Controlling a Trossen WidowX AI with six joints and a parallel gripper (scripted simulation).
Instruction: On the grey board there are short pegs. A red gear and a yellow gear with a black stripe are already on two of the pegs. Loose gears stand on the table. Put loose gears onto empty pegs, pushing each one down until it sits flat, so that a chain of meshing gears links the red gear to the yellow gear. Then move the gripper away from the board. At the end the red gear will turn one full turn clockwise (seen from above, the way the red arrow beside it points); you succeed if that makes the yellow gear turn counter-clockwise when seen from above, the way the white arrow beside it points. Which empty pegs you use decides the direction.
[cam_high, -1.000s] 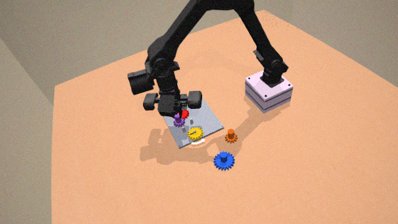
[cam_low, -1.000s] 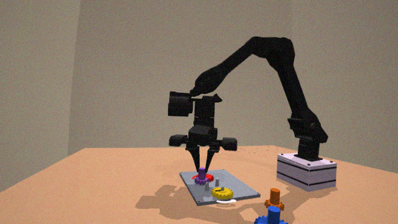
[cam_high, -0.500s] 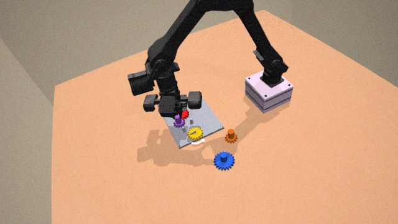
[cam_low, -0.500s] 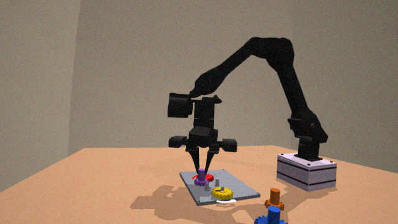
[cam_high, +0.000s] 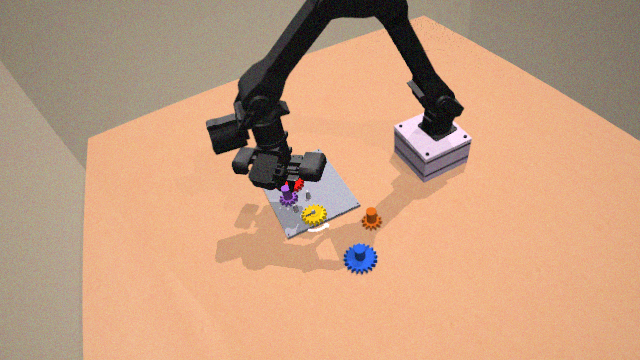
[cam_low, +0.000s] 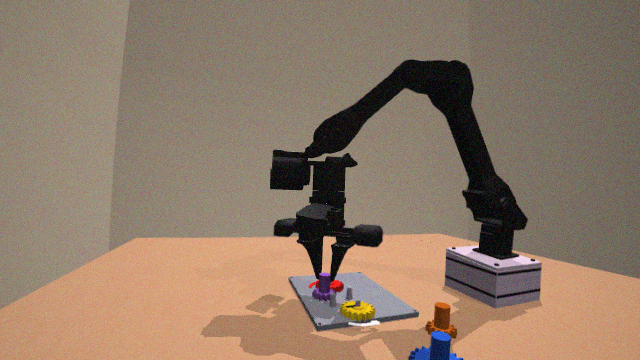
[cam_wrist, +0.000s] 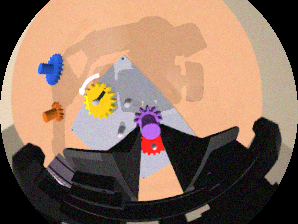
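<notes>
Right now the purple gear is 1 cm below my gripper tip. The rest, counted from my gripper tip: yellow gear (7 cm to the left, 2 cm below, 2 cm behind); then white arrow (11 cm to the left, 3 cm below, 2 cm behind); then red gear (3 cm to the right, 3 cm behind, 2 cm below).
</notes>
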